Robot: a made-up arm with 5 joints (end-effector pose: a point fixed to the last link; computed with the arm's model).
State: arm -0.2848 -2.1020 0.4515 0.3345 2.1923
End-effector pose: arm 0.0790 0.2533 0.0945 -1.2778 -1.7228 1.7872
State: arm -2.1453 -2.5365 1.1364 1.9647 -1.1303
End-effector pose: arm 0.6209 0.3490 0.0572 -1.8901 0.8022 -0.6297
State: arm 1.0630 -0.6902 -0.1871 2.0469 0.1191
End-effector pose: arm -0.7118 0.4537 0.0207 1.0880 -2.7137 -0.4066
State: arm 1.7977 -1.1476 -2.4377 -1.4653 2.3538
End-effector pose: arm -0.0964 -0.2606 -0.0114 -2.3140 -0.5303 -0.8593
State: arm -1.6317 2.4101 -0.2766 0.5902 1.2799
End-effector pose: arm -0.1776 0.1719 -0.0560 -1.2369 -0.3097 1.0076
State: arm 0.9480 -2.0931 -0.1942 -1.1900 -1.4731
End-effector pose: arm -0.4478 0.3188 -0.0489 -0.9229 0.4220 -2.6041
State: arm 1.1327 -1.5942 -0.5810 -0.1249 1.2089
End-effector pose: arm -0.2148 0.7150 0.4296 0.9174 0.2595 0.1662
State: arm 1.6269 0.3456 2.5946 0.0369 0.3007
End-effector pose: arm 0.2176 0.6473 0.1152 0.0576 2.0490 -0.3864
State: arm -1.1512 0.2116 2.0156 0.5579 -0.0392
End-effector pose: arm -0.3732 0.6504 0.1636 0.0385 -1.4188 0.2531
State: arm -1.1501 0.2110 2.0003 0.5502 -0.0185
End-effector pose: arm -0.3691 0.6526 0.1720 0.0504 -1.3959 0.2357
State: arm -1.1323 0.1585 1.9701 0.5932 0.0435
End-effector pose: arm -0.3602 0.6736 0.2041 0.0783 -1.4256 0.1304
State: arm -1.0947 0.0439 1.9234 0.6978 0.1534
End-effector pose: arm -0.3501 0.7101 0.2663 0.1307 -1.5210 -0.0759
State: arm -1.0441 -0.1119 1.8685 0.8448 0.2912
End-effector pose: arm -0.3498 0.7478 0.3464 0.2053 -1.6649 -0.3400
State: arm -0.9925 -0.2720 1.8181 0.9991 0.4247
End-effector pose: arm -0.3655 0.7793 0.4197 0.2862 -1.8234 -0.5949
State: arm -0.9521 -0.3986 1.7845 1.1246 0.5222
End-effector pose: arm -0.3881 0.8054 0.4664 0.3477 -1.9600 -0.7811
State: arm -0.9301 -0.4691 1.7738 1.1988 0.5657
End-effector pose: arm -0.4038 0.8256 0.4831 0.3711 -2.0496 -0.8717
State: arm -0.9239 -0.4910 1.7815 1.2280 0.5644
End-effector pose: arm -0.4096 0.8388 0.4789 0.3614 -2.0952 -0.8863
